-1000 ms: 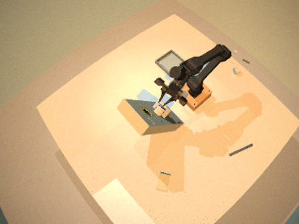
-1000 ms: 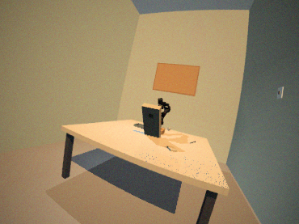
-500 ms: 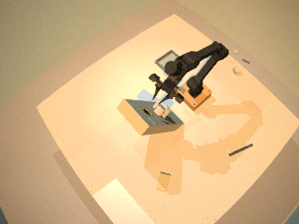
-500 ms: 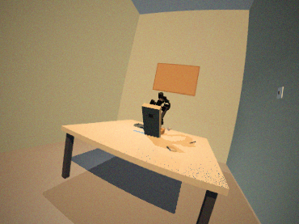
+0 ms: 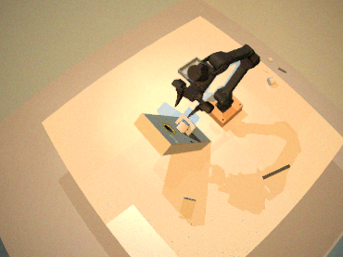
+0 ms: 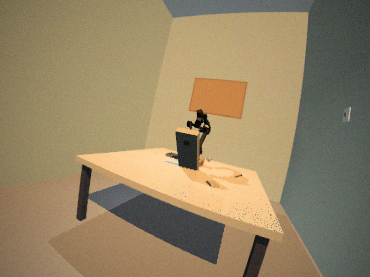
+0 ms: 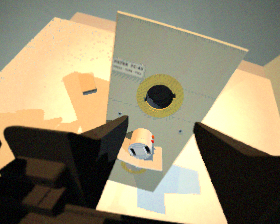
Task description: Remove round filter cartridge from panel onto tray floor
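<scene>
Now: gripper tip 130 mm above the round filter cartridge and 10 mm past it. The rest, counted from my gripper tip: service panel 150 mm below, 40 mm ahead; then grey tray 330 mm behind, 320 mm below, 300 mm to the right; then small white cube 650 mm behind, 300 mm below, 40 mm to the left.
</scene>
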